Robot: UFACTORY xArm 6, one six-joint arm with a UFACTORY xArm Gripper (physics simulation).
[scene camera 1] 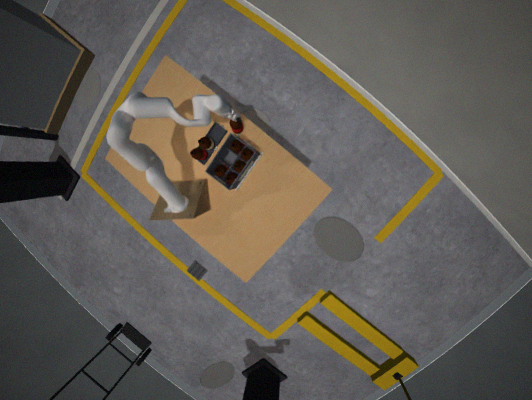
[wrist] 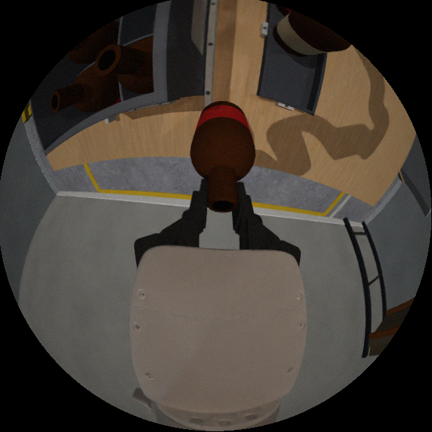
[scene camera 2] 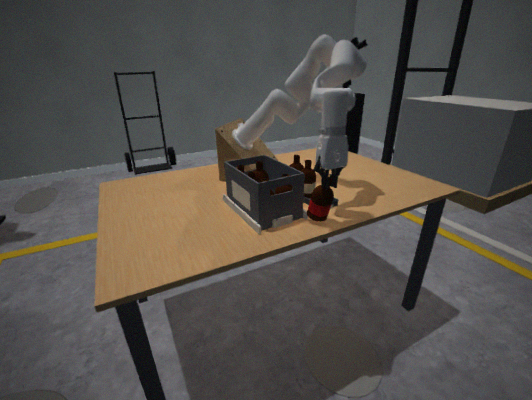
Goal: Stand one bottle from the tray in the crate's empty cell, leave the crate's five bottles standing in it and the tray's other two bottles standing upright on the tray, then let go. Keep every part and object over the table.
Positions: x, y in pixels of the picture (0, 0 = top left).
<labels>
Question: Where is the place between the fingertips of the gripper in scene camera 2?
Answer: At 328, 187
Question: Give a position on a red-labelled bottle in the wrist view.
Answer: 132, 64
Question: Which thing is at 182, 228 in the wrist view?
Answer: The gripper.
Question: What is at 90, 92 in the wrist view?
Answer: A red-labelled bottle.
</labels>
